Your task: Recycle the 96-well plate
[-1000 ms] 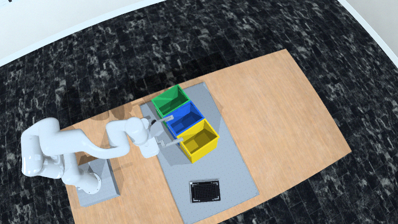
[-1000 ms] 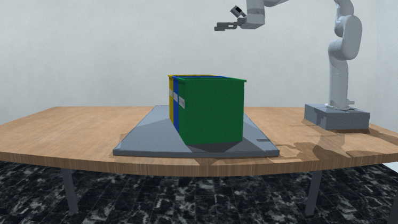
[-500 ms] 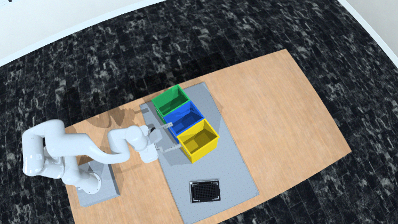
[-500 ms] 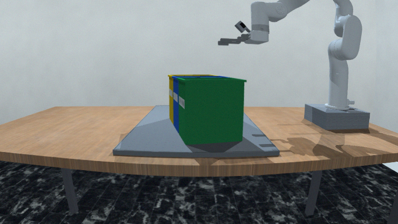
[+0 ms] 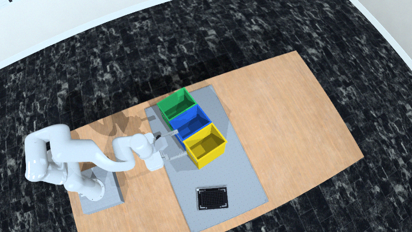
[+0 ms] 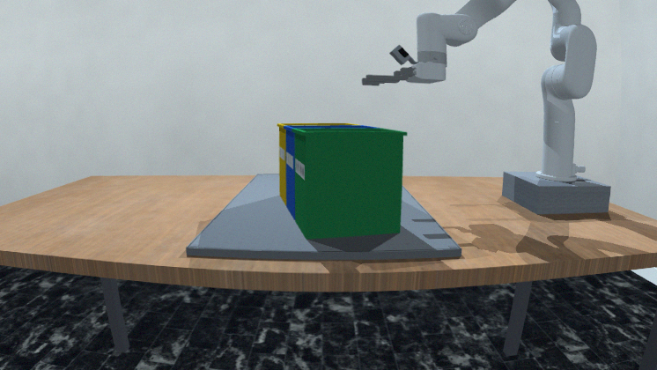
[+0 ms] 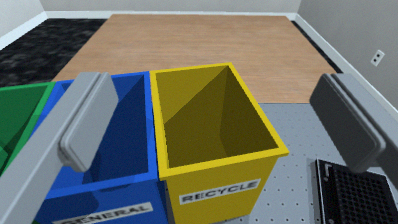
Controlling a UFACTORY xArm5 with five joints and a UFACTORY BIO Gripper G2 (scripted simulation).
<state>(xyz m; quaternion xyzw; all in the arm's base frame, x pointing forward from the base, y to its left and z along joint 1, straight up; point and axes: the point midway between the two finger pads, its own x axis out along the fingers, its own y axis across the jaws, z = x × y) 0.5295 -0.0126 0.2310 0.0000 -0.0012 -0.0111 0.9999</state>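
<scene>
Now: the black 96-well plate 60 mm ahead of my hand, 260 mm to the right of it and 270 mm below it. Also, from my hand: green bin 80 mm ahead, 250 mm to the left, 200 mm below; then yellow recycle bin 130 mm ahead, 200 mm below; then blue bin 110 mm ahead, 120 mm to the left, 200 mm below.
</scene>
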